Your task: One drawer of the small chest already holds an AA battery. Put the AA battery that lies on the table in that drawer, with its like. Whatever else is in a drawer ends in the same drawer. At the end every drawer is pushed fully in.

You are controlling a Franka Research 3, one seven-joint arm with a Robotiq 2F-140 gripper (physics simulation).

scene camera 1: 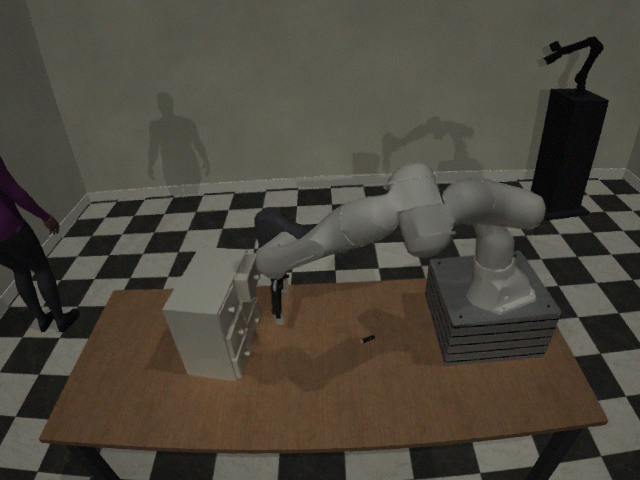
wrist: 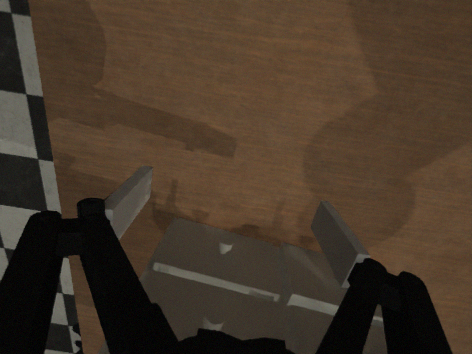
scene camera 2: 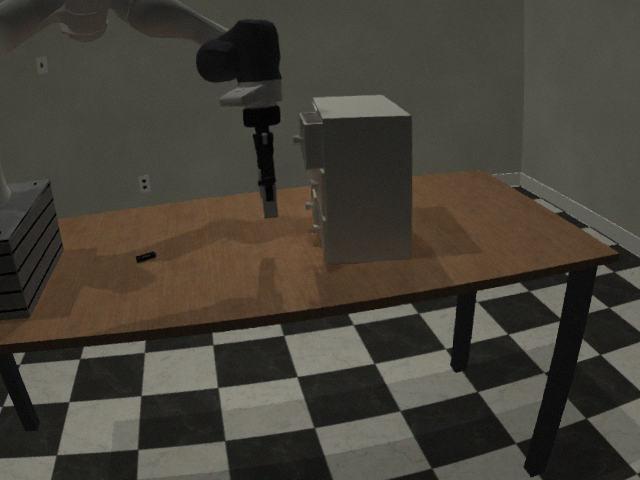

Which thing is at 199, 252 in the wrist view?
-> A drawer.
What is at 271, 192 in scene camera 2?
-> My gripper.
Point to a drawer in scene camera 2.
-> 311, 127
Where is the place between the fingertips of my gripper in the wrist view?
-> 235, 198
